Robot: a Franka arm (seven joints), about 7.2 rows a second.
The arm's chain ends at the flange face. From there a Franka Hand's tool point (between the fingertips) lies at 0.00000 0.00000 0.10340 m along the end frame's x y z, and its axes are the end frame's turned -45 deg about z.
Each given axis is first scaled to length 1.
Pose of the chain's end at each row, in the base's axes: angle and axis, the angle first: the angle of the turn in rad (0 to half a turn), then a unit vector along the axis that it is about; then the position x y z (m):
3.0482 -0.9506 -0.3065 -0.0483 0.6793 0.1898 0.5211
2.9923 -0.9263 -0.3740 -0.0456 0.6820 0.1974 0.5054
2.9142 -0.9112 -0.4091 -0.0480 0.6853 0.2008 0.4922
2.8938 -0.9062 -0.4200 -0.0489 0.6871 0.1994 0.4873
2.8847 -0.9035 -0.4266 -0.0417 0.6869 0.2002 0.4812
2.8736 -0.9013 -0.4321 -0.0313 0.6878 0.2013 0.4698
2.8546 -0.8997 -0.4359 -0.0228 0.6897 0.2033 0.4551
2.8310 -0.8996 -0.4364 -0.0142 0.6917 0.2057 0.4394
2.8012 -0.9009 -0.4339 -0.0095 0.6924 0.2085 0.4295
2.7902 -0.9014 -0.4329 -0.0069 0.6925 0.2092 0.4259
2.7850 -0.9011 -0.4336 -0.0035 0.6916 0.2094 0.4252
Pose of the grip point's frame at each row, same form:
3.0923 -0.7604 -0.6465 -0.0625 0.6858 0.2020 0.4186
3.0386 -0.7116 -0.6990 -0.0706 0.6849 0.2152 0.4036
2.9682 -0.6834 -0.7247 -0.0878 0.6847 0.2260 0.3919
2.9501 -0.6744 -0.7325 -0.0925 0.6855 0.2266 0.3875
2.9362 -0.6695 -0.7377 -0.0877 0.6834 0.2276 0.3815
2.9180 -0.6655 -0.7421 -0.0803 0.6817 0.2287 0.3703
2.8940 -0.6626 -0.7450 -0.0762 0.6811 0.2316 0.3560
2.8657 -0.6624 -0.7456 -0.0728 0.6805 0.2354 0.3410
2.8346 -0.6645 -0.7436 -0.0743 0.6791 0.2404 0.3321
2.8225 -0.6653 -0.7429 -0.0741 0.6783 0.2419 0.3288
2.8151 -0.6648 -0.7435 -0.0720 0.6766 0.2422 0.3283

